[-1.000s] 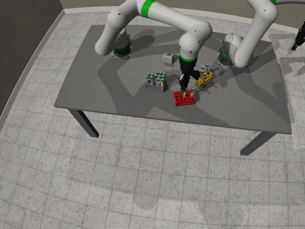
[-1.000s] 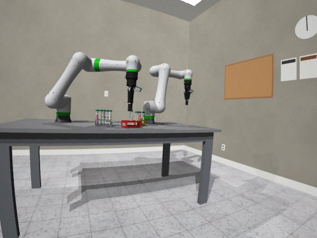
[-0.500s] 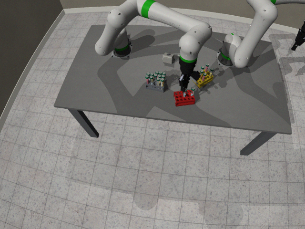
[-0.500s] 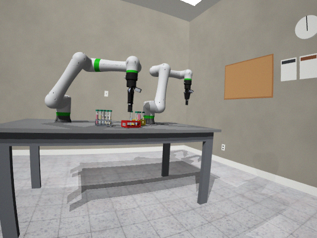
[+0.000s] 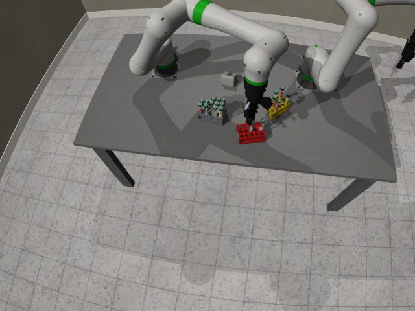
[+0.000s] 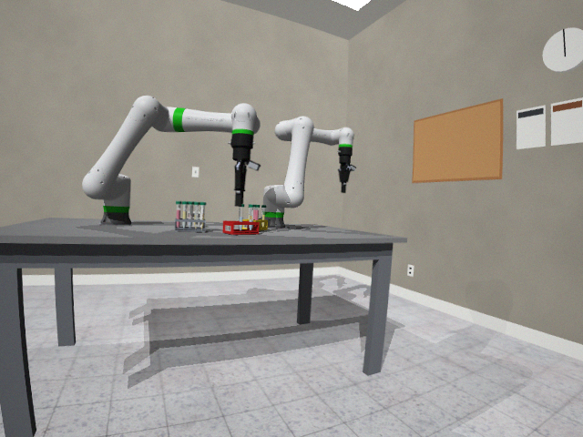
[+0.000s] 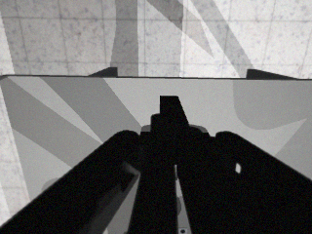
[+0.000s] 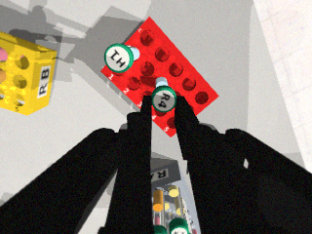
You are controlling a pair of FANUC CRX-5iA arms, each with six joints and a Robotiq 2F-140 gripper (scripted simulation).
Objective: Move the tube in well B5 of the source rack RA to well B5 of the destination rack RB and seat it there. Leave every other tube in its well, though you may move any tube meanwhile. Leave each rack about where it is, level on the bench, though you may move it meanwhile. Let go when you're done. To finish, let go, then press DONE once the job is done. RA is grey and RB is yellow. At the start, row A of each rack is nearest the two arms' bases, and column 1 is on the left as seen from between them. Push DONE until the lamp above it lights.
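Observation:
Now: the green-capped tube marked r4 8 cm below my right hand, 1 cm to the left of it and 1 cm ahead of it. From my right hand the other things lie so: grey rack RA: 19 cm to the right, 12 cm below, 9 cm behind; then green-capped tube marked h1: 8 cm below, 6 cm to the left, 1 cm behind; then red rack: 12 cm below, 1 cm to the left.

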